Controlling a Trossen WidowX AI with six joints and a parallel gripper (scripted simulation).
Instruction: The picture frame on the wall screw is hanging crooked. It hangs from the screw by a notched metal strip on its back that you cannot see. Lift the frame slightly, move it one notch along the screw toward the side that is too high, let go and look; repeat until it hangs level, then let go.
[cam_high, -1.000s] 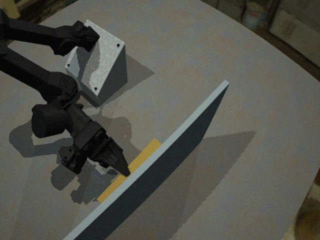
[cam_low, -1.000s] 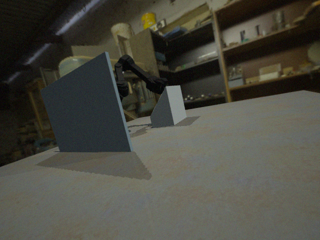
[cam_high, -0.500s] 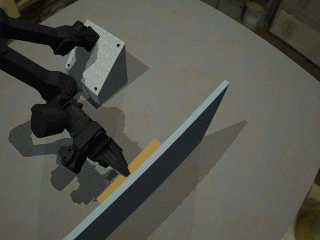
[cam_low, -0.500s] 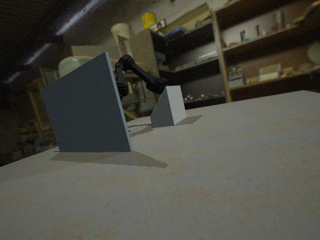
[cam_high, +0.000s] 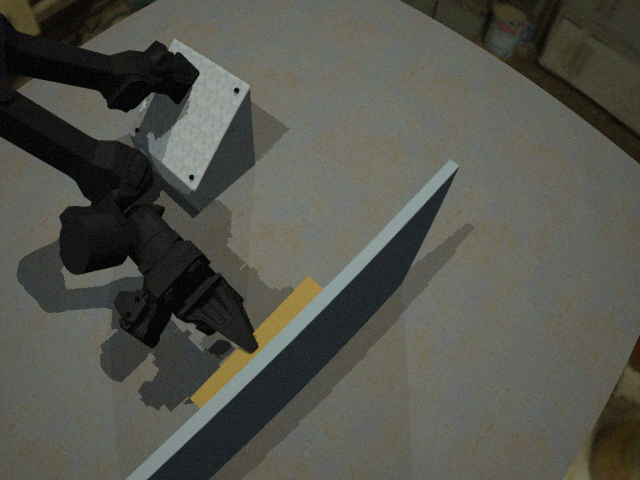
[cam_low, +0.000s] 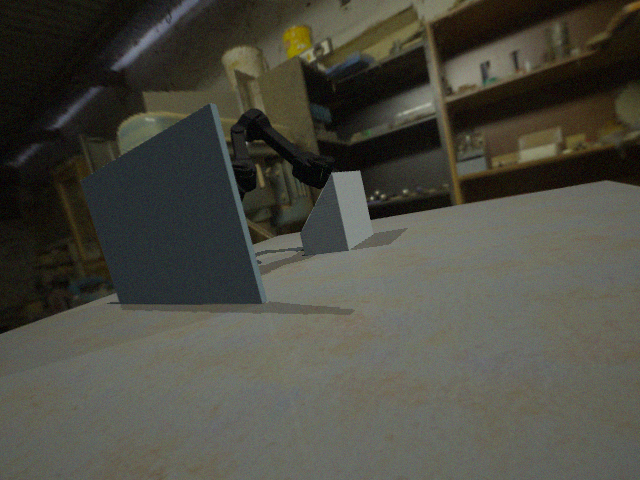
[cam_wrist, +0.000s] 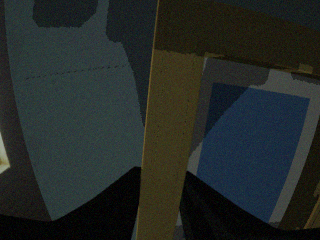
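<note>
Right now my gripper tip is 5 cm above the picture frame, 1 cm to the right of it and 1 cm short of it. Also, from my gripper tip: panel 6 cm below, 2 cm to the left, 2 cm ahead.
</note>
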